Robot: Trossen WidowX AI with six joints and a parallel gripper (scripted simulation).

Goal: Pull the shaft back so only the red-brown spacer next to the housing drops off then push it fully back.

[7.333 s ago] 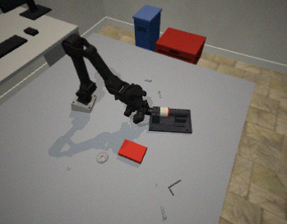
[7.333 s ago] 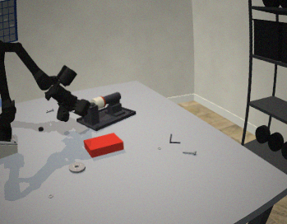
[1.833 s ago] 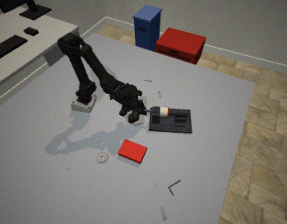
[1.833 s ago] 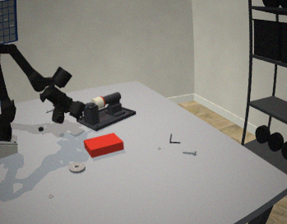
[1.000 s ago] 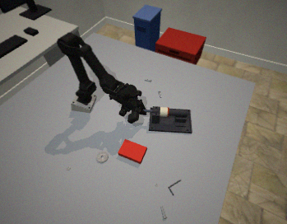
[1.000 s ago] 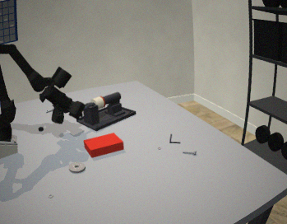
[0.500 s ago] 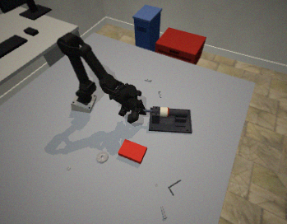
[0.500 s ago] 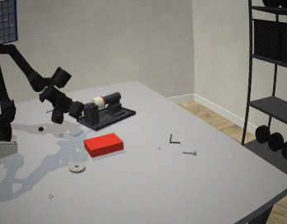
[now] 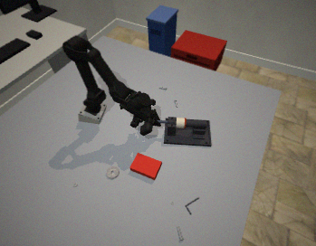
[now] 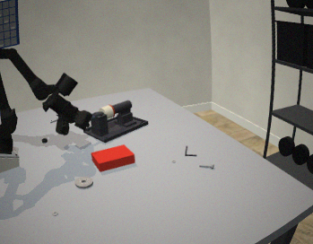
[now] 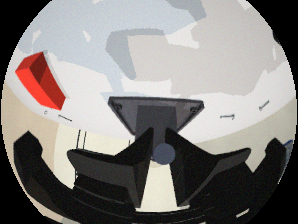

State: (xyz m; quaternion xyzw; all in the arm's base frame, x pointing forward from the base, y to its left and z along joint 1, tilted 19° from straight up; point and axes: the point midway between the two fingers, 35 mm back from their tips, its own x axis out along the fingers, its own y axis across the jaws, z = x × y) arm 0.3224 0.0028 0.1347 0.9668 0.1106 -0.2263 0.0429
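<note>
Now: hand 90 mm short of the shaft and 20 mm to the right of it. Also, from my hand: red-brown spacer: 140 mm ahead, 40 mm to the left; fixture: 150 mm ahead, 40 mm to the left, 30 mm below; cream spacer: 120 mm ahead, 30 mm to the left.
</note>
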